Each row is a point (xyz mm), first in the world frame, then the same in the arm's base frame.
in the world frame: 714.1 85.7 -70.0
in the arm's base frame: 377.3 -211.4 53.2
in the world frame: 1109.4 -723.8 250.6
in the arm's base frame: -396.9 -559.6 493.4
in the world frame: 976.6 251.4 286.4
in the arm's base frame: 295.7 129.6 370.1
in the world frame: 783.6 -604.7 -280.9
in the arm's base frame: 5.8 -833.4 86.4
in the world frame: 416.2 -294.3 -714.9
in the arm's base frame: 483.5 -903.3 -345.6
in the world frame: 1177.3 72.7 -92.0
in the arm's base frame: 430.8 -292.8 506.8
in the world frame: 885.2 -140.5 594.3
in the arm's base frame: -208.8 108.4 328.8
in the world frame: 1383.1 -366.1 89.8
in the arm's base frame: 5.0 -474.6 738.3
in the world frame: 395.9 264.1 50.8
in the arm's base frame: 398.2 35.0 -241.0
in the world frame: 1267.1 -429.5 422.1
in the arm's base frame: -272.2 -257.1 677.3
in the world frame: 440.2 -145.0 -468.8
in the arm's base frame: 436.7 -625.4 -281.9
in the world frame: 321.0 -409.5 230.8
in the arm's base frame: -231.8 -269.5 -287.2
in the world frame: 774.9 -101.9 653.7
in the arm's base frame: -230.4 191.3 229.6
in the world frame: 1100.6 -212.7 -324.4
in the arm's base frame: 361.2 -644.3 393.0
